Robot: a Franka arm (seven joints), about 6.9 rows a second.
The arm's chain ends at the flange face. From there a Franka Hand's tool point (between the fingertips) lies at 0.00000 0.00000 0.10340 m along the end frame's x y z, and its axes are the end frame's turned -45 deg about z.
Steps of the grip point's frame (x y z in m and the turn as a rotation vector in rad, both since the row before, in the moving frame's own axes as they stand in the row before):
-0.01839 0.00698 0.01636 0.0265 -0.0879 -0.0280
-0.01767 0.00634 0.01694 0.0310 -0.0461 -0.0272
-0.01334 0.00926 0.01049 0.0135 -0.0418 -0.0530
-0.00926 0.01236 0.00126 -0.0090 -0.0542 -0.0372
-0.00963 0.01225 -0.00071 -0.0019 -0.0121 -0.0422
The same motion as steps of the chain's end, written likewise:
0.00022 0.01334 0.01680 -0.0434 -0.0809 -0.0280
-0.00239 0.01580 0.01710 -0.0107 -0.0545 -0.0272
0.00110 0.01381 0.01059 -0.0200 -0.0391 -0.0530
0.00541 0.01061 0.00142 -0.0447 -0.0320 -0.0372
0.00258 0.01443 -0.00070 -0.0099 -0.0072 -0.0422

